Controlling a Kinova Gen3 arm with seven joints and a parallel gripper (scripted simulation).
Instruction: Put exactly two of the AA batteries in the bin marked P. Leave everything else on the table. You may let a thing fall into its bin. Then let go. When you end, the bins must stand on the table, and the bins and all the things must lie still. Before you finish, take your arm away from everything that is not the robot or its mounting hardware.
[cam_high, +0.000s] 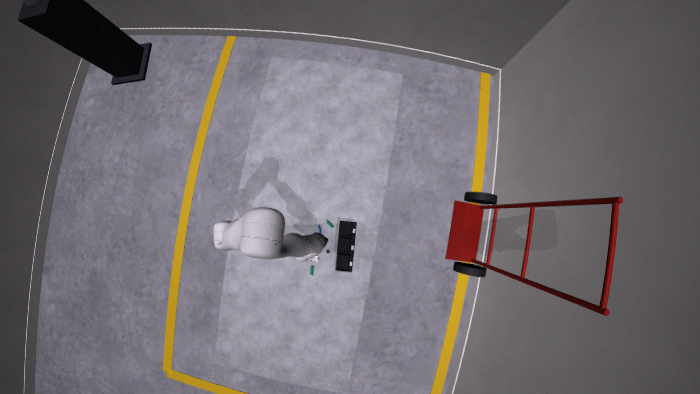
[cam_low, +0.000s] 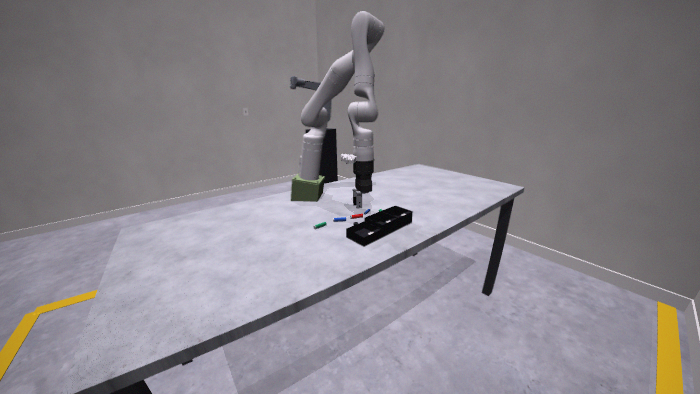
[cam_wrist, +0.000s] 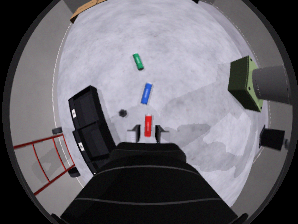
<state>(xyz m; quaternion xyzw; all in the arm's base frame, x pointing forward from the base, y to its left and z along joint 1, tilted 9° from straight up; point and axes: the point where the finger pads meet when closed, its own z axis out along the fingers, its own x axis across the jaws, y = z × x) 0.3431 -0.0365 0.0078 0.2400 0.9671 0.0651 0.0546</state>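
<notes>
Now: the red battery 6 cm below my hand. The rest, counted from my hand: small dark thing: 4 cm ahead, 5 cm to the right, 6 cm below; then black bin: 13 cm ahead, 2 cm to the right, 4 cm below.
</notes>
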